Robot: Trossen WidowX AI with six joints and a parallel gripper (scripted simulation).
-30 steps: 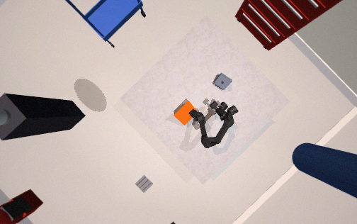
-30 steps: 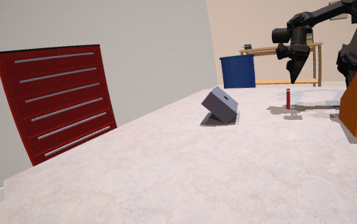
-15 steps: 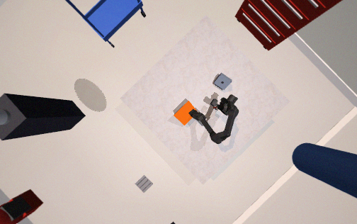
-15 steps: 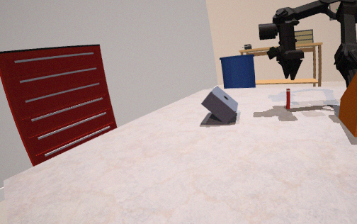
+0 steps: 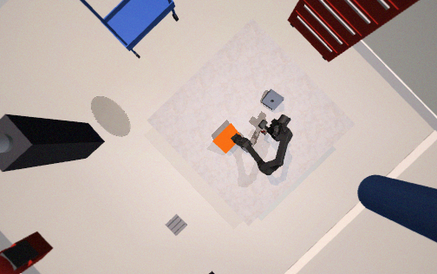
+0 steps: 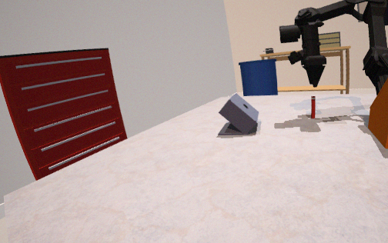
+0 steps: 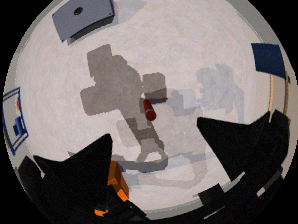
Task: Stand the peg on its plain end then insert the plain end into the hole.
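Now: gripper tip 60 mm above the red peg. Also, from my gripper tip: grey sloped panel (230 mm ahead, 150 mm to the left, 60 mm below).
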